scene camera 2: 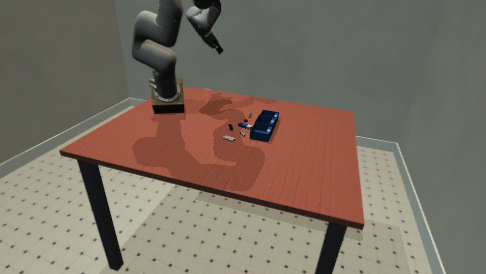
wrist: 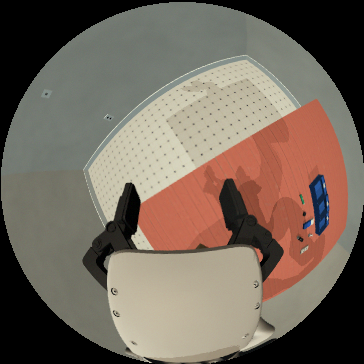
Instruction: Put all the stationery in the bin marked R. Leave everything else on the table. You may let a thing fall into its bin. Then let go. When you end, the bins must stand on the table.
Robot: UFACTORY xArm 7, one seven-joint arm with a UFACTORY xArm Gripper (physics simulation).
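Places are measured from the arm's base along level axes (x back, y right, z up), in centimetres.
Pixels of known places: gripper, fingertip midpoint: [scene camera 2: 216,48] [wrist: 179,189]; arm's base at its link origin: [scene camera 2: 167,91].
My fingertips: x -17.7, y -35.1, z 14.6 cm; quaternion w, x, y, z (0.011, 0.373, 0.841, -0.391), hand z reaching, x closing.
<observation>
Ahead of a thing's pixels: the offset from my fingertips to its top centre. Level surfaces: height alone.
A dark blue row of joined bins @[dx -31.1, dy +42.1, dz -22.4 cm] [scene camera 2: 260,135] [wrist: 314,202] stands on the table; its letters are too small to read. Beside it lie a green thing @[dx -22.9, dy +29.8, dz -26.0 cm] [scene camera 2: 250,115] [wrist: 302,199], a small black thing @[dx -21.4, dy +36.3, dz -26.2 cm] [scene camera 2: 245,120] [wrist: 304,213], a blue thing @[dx -21.6, dy +42.5, dz -25.8 cm] [scene camera 2: 243,125] [wrist: 307,225], another black thing @[dx -15.2, dy +45.2, dz -25.6 cm] [scene camera 2: 231,127] [wrist: 300,239], a small whitish thing @[dx -21.2, dy +50.6, dz -25.7 cm] [scene camera 2: 242,133] [wrist: 310,235] and a pale block-like thing @[dx -15.8, dy +55.6, dz -26.4 cm] [scene camera 2: 229,138] [wrist: 304,249]. They are too small to tell which are stationery. My gripper [scene camera 2: 219,49] [wrist: 179,189] is open and empty, high above the table and well away from them.
The red-brown table @[dz -27.1 cm] [scene camera 2: 310,160] [wrist: 280,165] carries the arm's base [scene camera 2: 168,106] at its far left corner in the scene view. The arm's shadow falls across the table and over some of the small things. Grey walls stand behind the table.
</observation>
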